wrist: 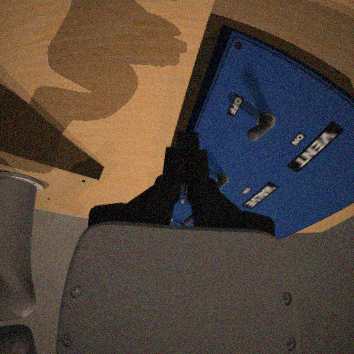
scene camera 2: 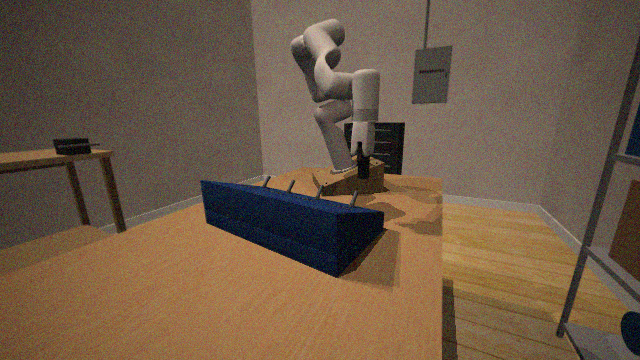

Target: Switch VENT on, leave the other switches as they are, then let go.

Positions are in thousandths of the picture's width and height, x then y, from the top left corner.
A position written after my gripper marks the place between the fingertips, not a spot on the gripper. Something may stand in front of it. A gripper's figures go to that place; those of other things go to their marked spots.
Scene:
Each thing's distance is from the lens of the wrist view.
my gripper (wrist: 524,408): 13 cm
blue switch box (wrist: 821,490): 26 cm

